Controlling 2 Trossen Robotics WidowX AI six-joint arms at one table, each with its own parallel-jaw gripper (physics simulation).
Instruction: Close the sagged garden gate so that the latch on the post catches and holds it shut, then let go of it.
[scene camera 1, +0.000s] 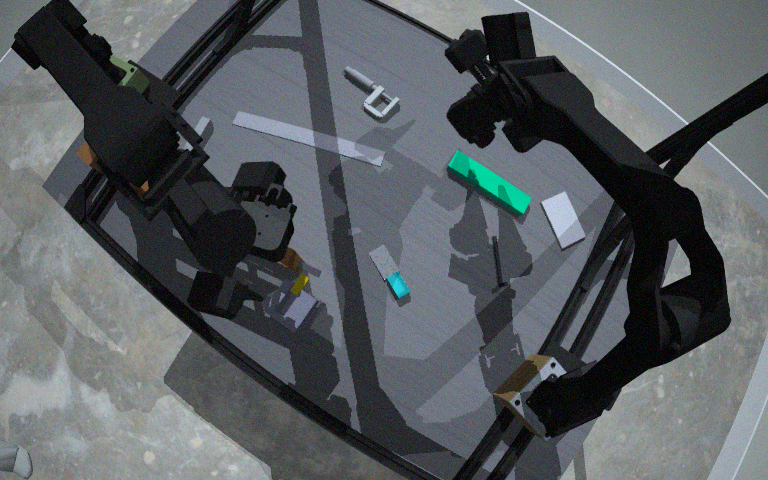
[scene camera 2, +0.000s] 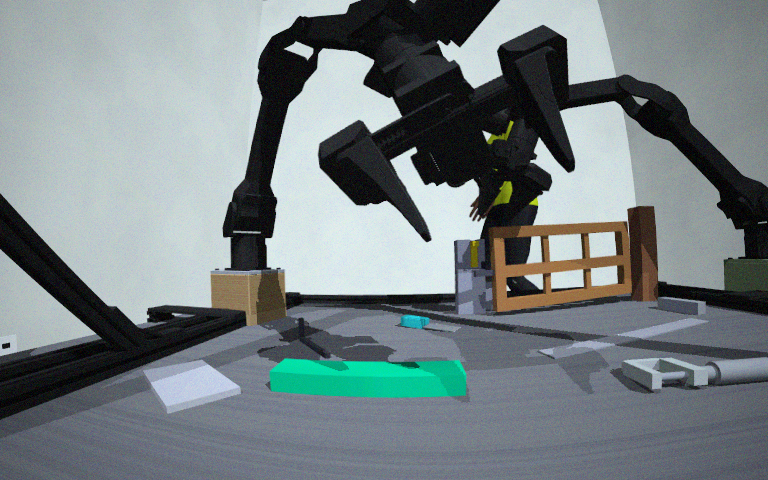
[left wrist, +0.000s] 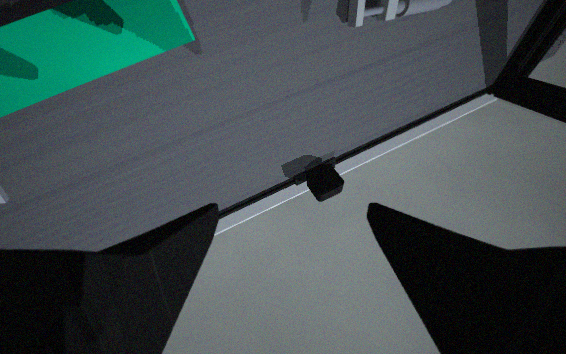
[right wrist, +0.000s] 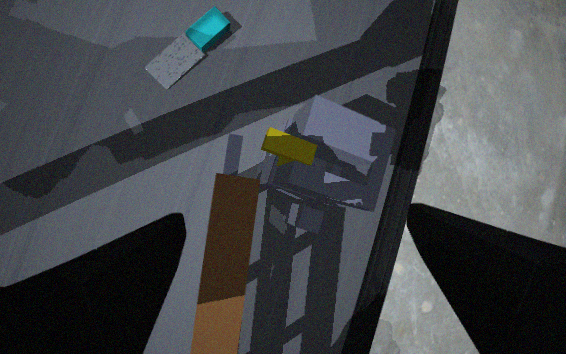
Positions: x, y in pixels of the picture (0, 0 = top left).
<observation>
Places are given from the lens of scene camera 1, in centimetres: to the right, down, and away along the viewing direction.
left gripper (scene camera 1: 487, 88): 17, -24, 63
right gripper (scene camera 1: 270, 266): -14, 3, 52
grey clamp (scene camera 1: 361, 79): -4, -30, 76
cyan-tipped scraper (scene camera 1: 382, 259): 0, 3, 71
The marked spots on the cyan-tipped scraper and the grey clamp are 34 cm apart.
</observation>
